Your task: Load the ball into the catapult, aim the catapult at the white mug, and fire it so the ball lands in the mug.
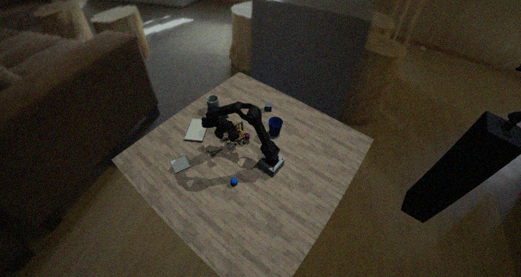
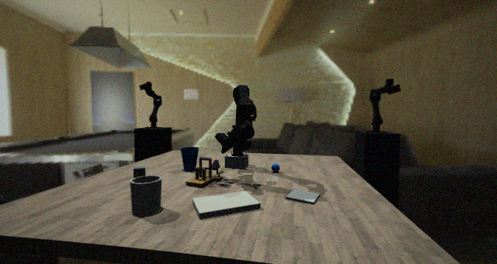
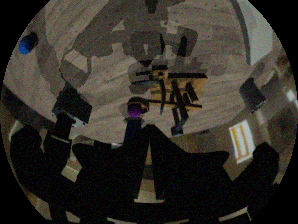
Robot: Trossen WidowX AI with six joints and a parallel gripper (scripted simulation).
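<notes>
My gripper tip is 50 mm past the purple ball, 50 mm to the left of it and 60 mm above it. From my gripper tip the other things lie so: blue cup 140 mm behind, 220 mm to the right, 90 mm below; blue ball 190 mm behind, 240 mm to the left, 100 mm below; wooden catapult 20 mm ahead, 40 mm to the right, 70 mm below.
</notes>
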